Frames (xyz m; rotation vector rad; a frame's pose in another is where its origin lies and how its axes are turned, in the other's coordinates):
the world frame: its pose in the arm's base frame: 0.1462 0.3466 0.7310 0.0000 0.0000 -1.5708
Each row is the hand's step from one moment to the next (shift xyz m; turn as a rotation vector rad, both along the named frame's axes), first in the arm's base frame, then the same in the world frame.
Working: the arm's base frame: its pose in the world frame: 0.3466 -0.1462 -0.7310 0.0000 0.0000 1.5708

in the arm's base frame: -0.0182 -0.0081 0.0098 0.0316 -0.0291 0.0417
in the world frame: 0.0081 -0.0182 0.0098 0.0291 0.0316 0.0417
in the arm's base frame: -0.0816 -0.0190 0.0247 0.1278 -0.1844 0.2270
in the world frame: 0.0190 -0.0816 0.0247 0.1844 0.1278 0.2270
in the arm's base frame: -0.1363 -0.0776 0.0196 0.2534 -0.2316 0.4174
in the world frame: 0.0776 -0.1363 0.0196 0.2316 0.2534 0.4174
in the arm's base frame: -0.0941 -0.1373 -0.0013 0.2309 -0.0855 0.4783
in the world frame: 0.1373 -0.0941 -0.0013 0.0855 0.2309 0.4783
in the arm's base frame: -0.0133 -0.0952 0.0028 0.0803 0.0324 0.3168
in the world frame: 0.0952 -0.0133 0.0028 -0.0324 0.0803 0.3168
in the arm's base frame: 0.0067 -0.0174 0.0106 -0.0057 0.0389 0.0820
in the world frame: 0.0174 0.0067 0.0106 -0.0389 -0.0057 0.0820
